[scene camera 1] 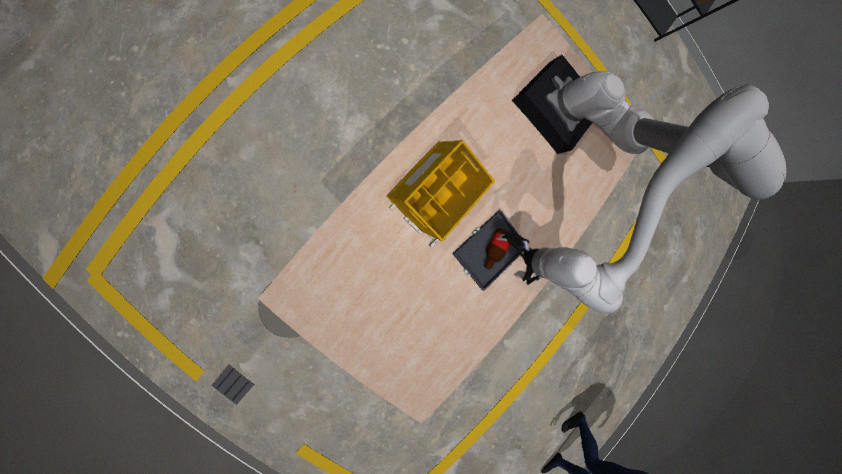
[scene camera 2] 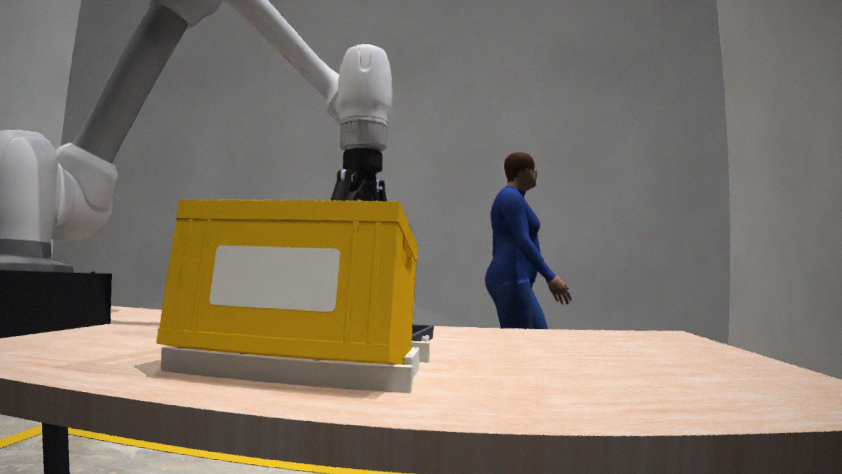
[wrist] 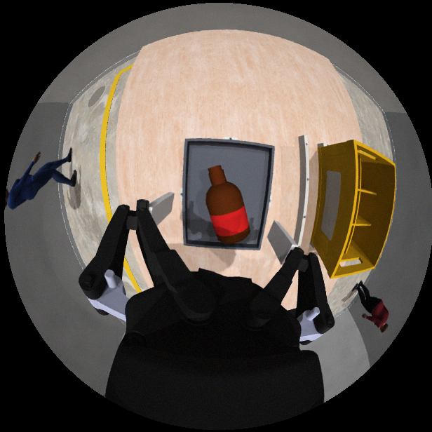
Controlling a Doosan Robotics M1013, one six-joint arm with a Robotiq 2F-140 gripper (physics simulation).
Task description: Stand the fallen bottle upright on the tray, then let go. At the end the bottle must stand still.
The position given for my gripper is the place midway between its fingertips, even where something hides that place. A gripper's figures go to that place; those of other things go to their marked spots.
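A yellow crate (scene camera 1: 436, 194) and a dark grey tray (scene camera 1: 471, 254): marked spots 300 mm apart. The crate is 1190 mm from the lens; my gripper (scene camera 1: 508, 255) is 1260 mm from the lens, and the tray 1350 mm from the lens.
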